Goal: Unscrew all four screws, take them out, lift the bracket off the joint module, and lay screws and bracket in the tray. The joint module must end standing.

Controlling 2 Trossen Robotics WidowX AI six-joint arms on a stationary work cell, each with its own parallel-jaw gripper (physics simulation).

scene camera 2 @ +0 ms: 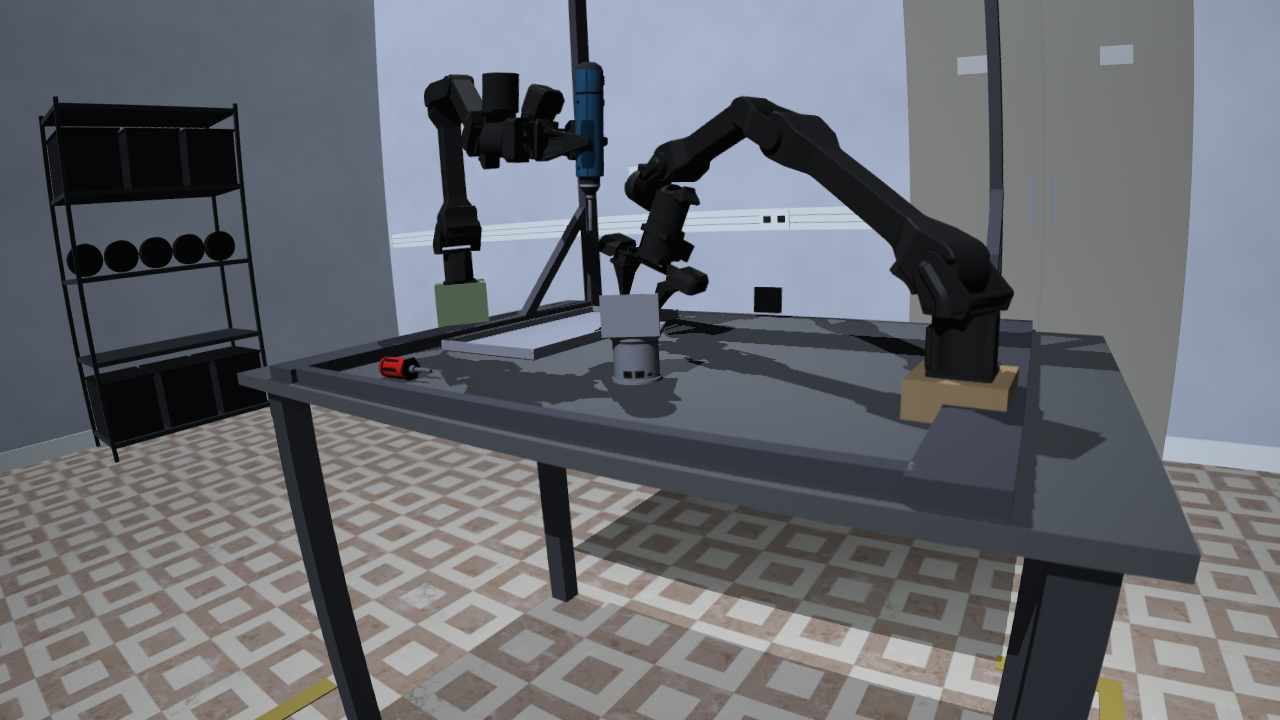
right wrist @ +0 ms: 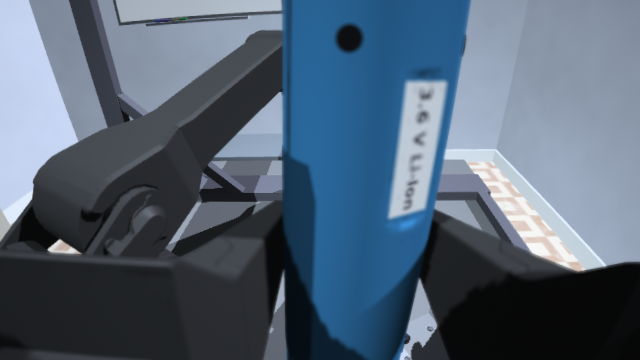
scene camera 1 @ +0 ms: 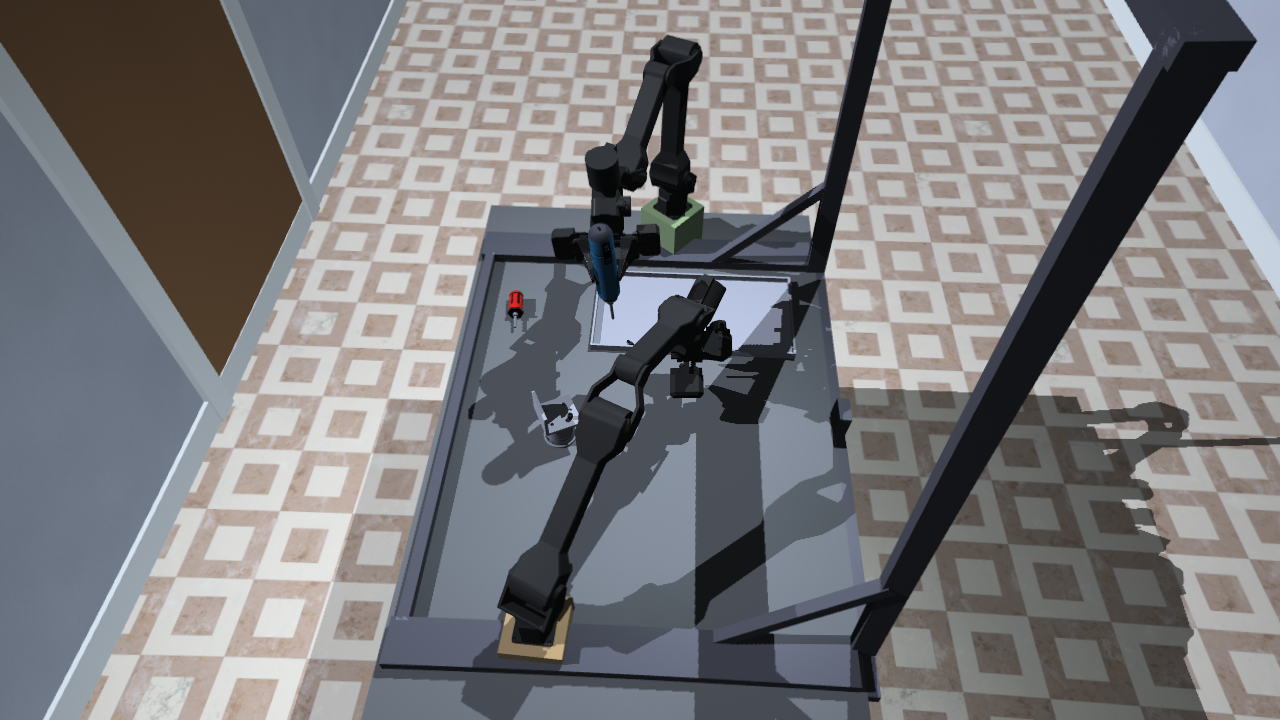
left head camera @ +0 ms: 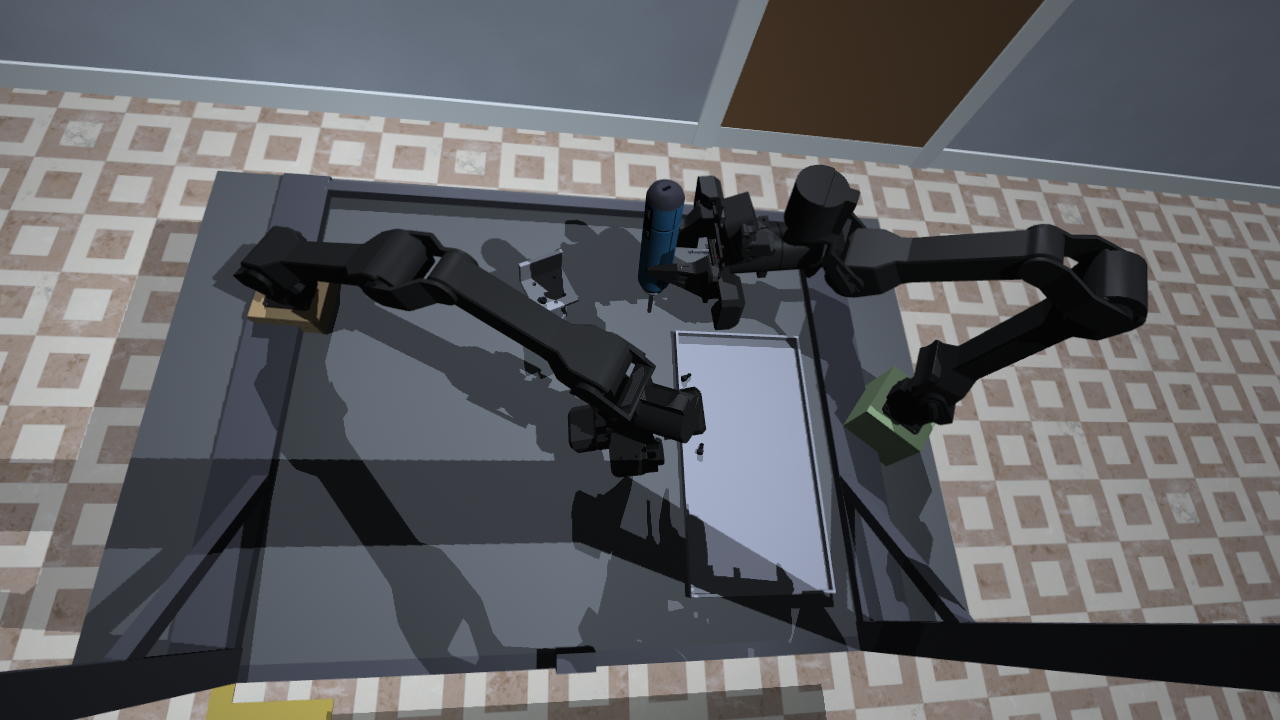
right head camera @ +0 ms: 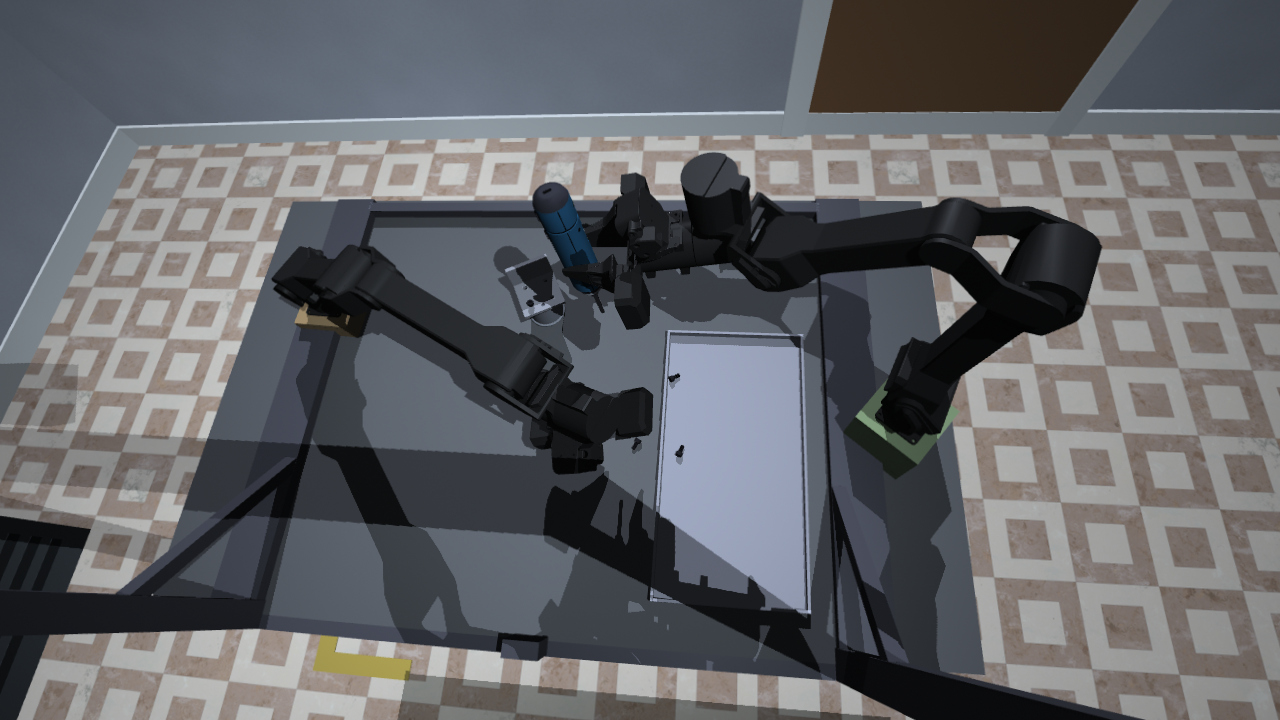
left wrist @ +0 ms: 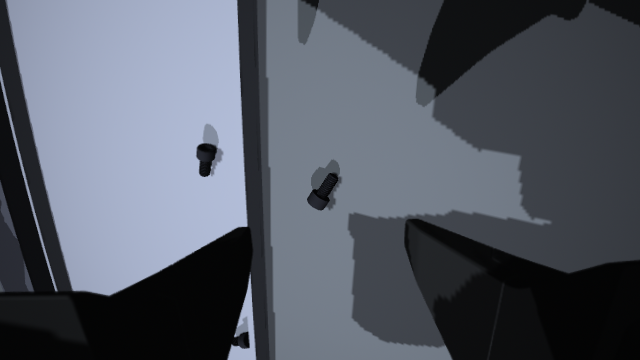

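The grey bracket (right head camera: 535, 273) (scene camera 1: 553, 417) (scene camera 2: 629, 316) sits on the upright joint module (scene camera 2: 635, 361); a dark screw head (right head camera: 529, 303) shows on it. Two black screws (left head camera: 685, 377) (left head camera: 699, 449) (right head camera: 674, 377) (right head camera: 680, 451) lie in the pale tray (left head camera: 760, 492) (right head camera: 733, 501) (left wrist: 125, 100). Another screw (right head camera: 636, 444) (left wrist: 322, 192) lies on the table beside the tray wall. My left gripper (left wrist: 328, 235) is partly open and empty, above the table by that screw. My right gripper (right wrist: 348, 215) is shut on the blue electric screwdriver (left head camera: 660, 237) (right head camera: 565, 232) (scene camera 2: 588, 125) (right wrist: 350, 125), held upright, bit down, above the table.
A red screwdriver (scene camera 1: 515, 304) (scene camera 2: 398, 367) lies near the table's edge, at the left in both scene views. A raised frame rail (scene camera 2: 537, 431) borders the table. The left arm reaches across the table between the bracket and the frame post (scene camera 1: 1056, 313).
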